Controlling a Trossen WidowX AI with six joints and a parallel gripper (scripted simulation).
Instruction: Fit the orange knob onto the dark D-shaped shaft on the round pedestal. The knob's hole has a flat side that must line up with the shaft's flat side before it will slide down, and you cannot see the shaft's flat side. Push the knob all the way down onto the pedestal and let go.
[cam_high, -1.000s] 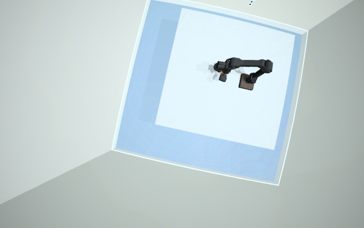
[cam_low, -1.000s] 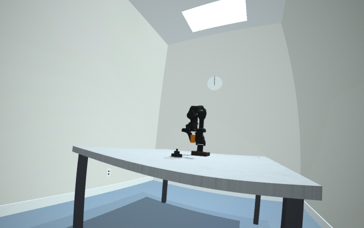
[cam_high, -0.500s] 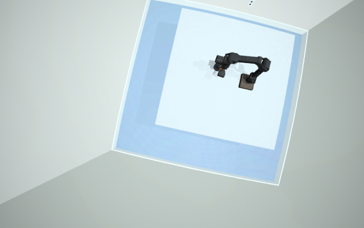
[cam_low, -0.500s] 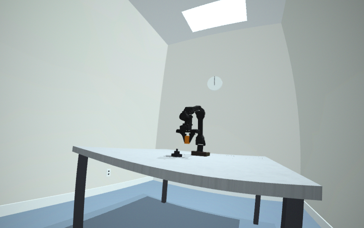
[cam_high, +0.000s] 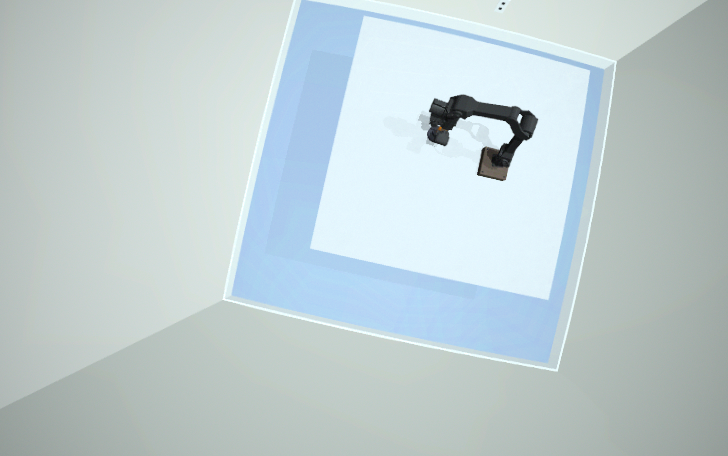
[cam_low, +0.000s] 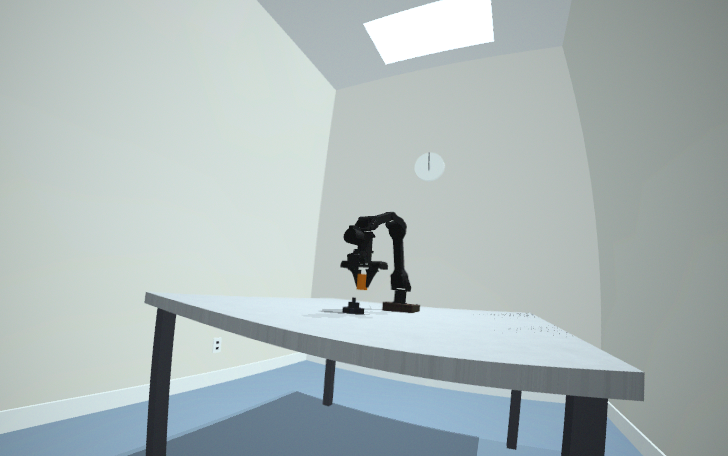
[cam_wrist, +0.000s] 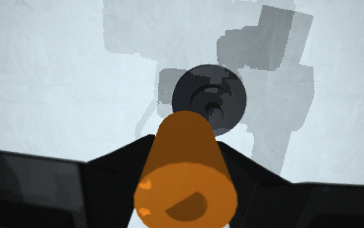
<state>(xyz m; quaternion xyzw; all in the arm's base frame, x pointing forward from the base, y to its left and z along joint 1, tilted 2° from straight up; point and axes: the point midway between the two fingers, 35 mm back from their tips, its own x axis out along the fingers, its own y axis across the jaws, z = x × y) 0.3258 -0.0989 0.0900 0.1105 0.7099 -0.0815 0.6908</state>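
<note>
Right now my gripper tip is 7 cm above the round dark pedestal and 3 cm to the left of it. From my gripper tip the other things lie so: orange knob: 2 cm above.
</note>
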